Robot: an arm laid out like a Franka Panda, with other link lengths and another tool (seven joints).
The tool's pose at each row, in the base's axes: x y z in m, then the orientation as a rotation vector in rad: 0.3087 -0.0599 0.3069 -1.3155 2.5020 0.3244; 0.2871 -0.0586 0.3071 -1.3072 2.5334 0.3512; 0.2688 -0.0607 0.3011 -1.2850 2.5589 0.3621; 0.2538 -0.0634 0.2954 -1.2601 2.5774 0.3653; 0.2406 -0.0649 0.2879 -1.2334 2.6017 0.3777; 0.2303 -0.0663 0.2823 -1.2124 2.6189 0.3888
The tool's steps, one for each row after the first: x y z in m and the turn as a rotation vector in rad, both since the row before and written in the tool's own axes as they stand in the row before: 0.0106 0.0186 -0.0031 -0.0240 0.0154 0.0204; 0.0138 0.0133 0.0026 -0.0081 0.0083 0.0238; 0.0126 0.0100 0.0027 -0.0006 0.0033 0.0216; 0.0114 0.0088 0.0051 -0.0079 0.0057 0.0258; 0.0091 0.0065 0.0037 -0.0067 0.0030 0.0196
